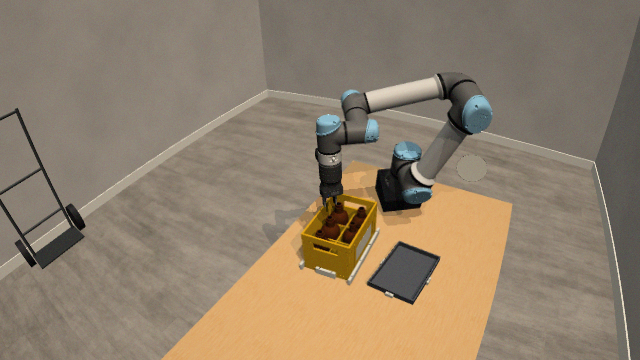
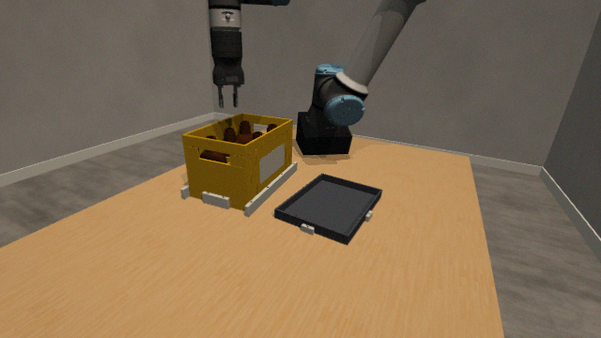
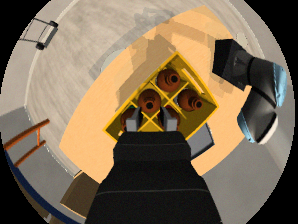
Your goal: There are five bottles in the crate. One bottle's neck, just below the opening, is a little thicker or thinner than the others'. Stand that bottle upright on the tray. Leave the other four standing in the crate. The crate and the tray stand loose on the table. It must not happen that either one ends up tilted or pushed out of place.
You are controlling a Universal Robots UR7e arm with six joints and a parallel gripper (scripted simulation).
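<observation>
Right now the yellow crate is 1 cm behind my hand, 4 cm to the left of it and 16 cm below it. From my hand the other things lie so: dark tray (4 cm behind, 32 cm to the left, 23 cm below); then bottle (2 cm behind, 9 cm to the left, 15 cm below).
</observation>
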